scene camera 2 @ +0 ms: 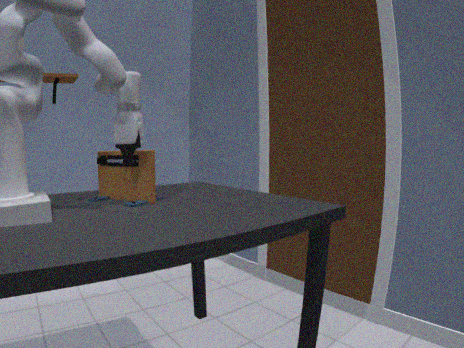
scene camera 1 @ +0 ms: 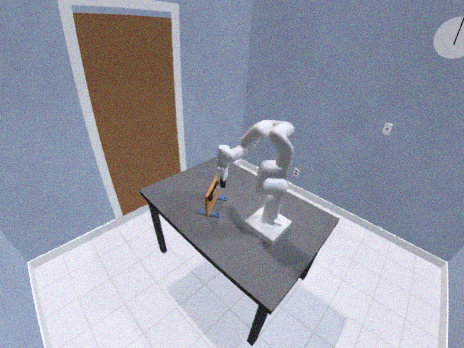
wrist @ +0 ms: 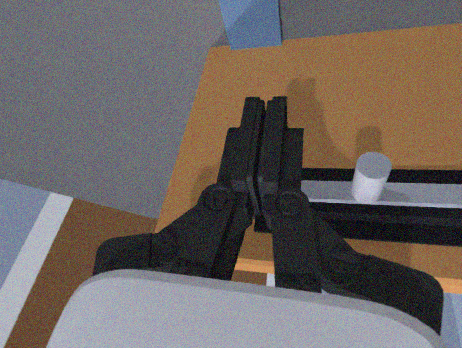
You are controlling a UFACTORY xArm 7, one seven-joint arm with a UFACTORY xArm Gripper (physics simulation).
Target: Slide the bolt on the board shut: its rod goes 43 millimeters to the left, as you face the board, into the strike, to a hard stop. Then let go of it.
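Frame: origin at the arm's base, x ahead, y left, z up, level; metres.
Seen in the pictures: gripper, fingertip midpoint: (scene camera 2: 127, 166) (scene camera 1: 222, 187) (wrist: 269, 119); arm's base, origin of the base link: (scene camera 2: 13, 199) (scene camera 1: 268, 220).
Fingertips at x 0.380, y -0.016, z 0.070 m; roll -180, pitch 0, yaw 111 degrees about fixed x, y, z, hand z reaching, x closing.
Pixels of each thing's top centre, then the offset from my fingertips to it. Level surfaces: height alone.
- orange-brown board, middle of its top: (wrist: 415, 285) (scene camera 2: 123, 150) (scene camera 1: 212, 184) dx +0.025, dy +0.080, dz +0.050 m
- bolt's grey rod, middle of its top: (wrist: 416, 207) dx +0.010, dy +0.074, dz +0.020 m
- pale round knob, middle of its top: (wrist: 370, 192) dx +0.004, dy +0.048, dz +0.022 m
- dark table, its level: dz -0.123 m
The orange-brown board (scene camera 1: 210, 202) (scene camera 2: 145, 177) (wrist: 420, 100) stands upright on blue feet on the table. The bolt's grey rod (wrist: 330, 192) lies between black guide rails on the board's face, with a pale round knob (wrist: 371, 177) sticking out of it. My gripper (scene camera 1: 223, 186) (scene camera 2: 129, 164) (wrist: 269, 119) is shut and empty, fingers pointing down in front of the board. In the wrist view it is left of the knob, apart from it, beside the end of the rails. The strike cannot be made out.
The dark table (scene camera 1: 240, 250) (scene camera 2: 200, 220) carries the board and the arm's white base (scene camera 1: 269, 225) (scene camera 2: 25, 212). Blue feet (scene camera 1: 212, 215) (scene camera 2: 134, 203) (wrist: 255, 22) stick out under the board. A brown door (scene camera 1: 130, 100) (scene camera 2: 325, 125) is in the wall beyond the table.
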